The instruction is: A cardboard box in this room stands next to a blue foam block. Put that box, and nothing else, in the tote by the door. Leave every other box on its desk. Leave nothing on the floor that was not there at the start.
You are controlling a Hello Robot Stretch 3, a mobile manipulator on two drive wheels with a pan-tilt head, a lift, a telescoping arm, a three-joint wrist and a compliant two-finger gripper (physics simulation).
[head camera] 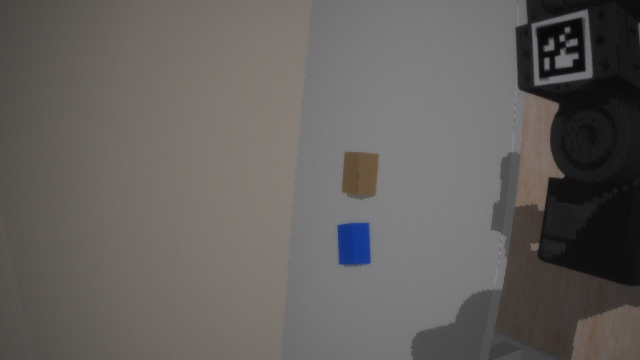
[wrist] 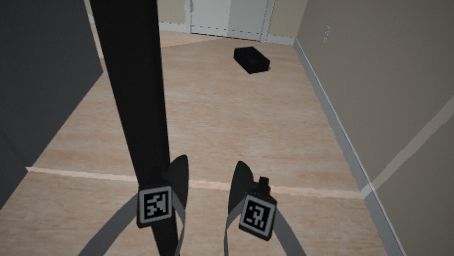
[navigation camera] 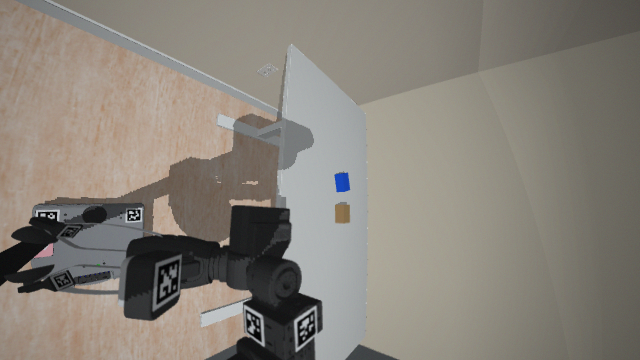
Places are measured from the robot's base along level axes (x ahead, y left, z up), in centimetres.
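Pixels of known places: gripper, between the fingertips: [navigation camera: 16, 252]; robot's base, origin of its link: [navigation camera: 95, 214].
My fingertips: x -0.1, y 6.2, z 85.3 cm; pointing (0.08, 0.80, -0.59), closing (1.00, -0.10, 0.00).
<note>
Ahead of a thing's pixels: the offset from my fingertips to its top centre. "spot": to the spot under its first point. Level surfaces: height alone.
A brown cardboard box @[dx -1.9, dy -92.7, dz -8.3 cm] [head camera: 360, 174] [navigation camera: 342, 213] stands upright on the grey desk @[dz -13.3 cm] [head camera: 410, 100] [navigation camera: 320, 100]. A blue foam block @[dx +13.9, dy -94.0, dz -8.8 cm] [head camera: 354, 244] [navigation camera: 342, 182] stands beside it with a small gap. My gripper [navigation camera: 34, 254] [wrist: 210, 176] is open, with nothing between its fingers. It points away from the desk, and box and block are well apart from it. The head view shows black wrist parts at the right edge, but not the fingertips. A black tote [wrist: 251, 60] lies on the floor near the white door [wrist: 227, 19] in the wrist view.
The wrist joints [navigation camera: 280, 285] hang at the desk's front edge. White desk legs @[spot: dx -66.7, dy -66.6, dz -82.8 cm] [navigation camera: 225, 313] reach over the floor under the desk. A black post [wrist: 135, 90] and a dark grey panel [wrist: 45, 75] stand left in the wrist view; a wall [wrist: 380, 90] is at right.
</note>
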